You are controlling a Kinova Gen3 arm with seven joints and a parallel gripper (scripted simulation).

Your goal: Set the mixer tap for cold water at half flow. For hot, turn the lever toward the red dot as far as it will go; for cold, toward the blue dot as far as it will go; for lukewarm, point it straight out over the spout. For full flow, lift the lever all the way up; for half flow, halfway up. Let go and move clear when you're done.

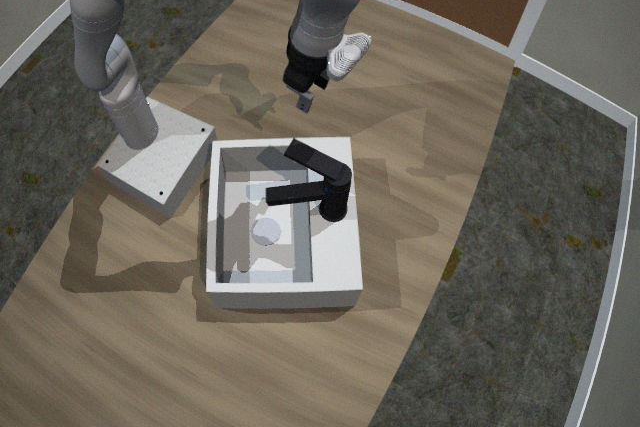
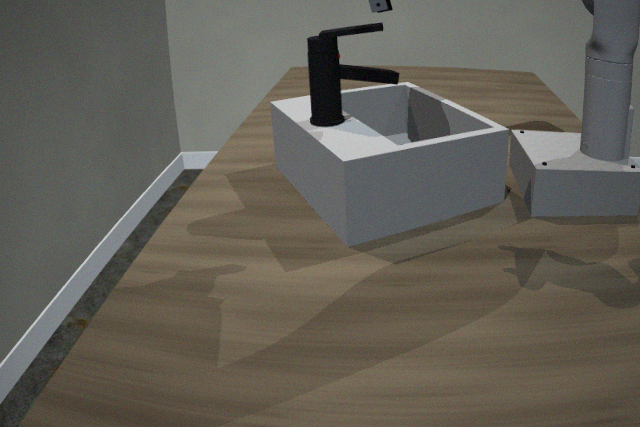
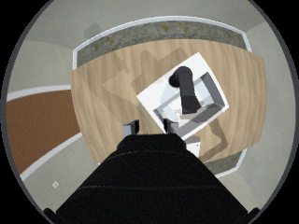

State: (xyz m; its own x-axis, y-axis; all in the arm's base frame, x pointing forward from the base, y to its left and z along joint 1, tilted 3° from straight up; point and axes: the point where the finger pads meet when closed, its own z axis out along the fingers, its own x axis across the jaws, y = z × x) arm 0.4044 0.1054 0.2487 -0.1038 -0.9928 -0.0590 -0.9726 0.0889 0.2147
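The black lever lies 9 cm to the right of my hand, 6 cm below it and 5 cm ahead of it. The rest, counted from my hand: black mixer tap 11 cm below, 10 cm to the right, 7 cm ahead; white sink 30 cm below, 14 cm to the right, 1 cm behind.
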